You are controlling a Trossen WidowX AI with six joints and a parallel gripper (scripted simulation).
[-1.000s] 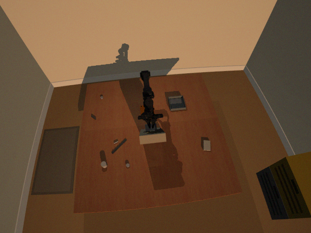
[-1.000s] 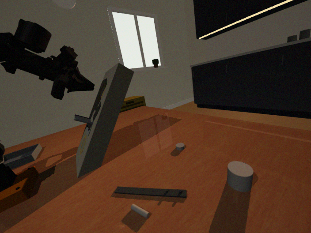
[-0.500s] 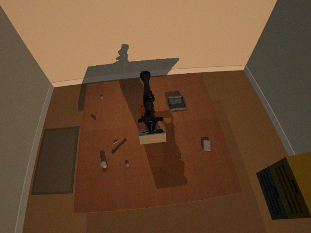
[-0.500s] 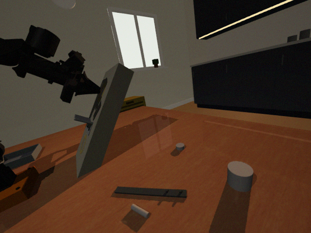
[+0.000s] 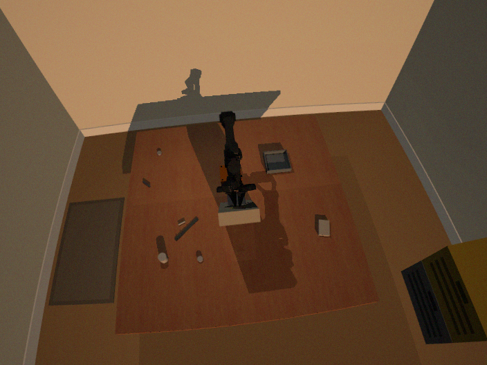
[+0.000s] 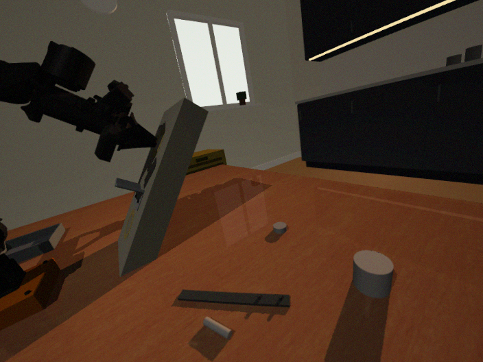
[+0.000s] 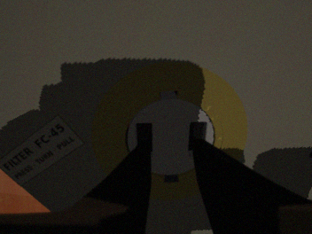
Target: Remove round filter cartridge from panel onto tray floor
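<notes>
Now: the round filter cartridge 2 cm ahead of my gripper tip and 1 cm below it. The rest, counted from my gripper tip: pale block 12 cm ahead, 45 cm to the left, 23 cm below; then small white rod 8 cm behind, 31 cm to the right, 23 cm below; then grey service panel 3 cm behind, 9 cm below.
</notes>
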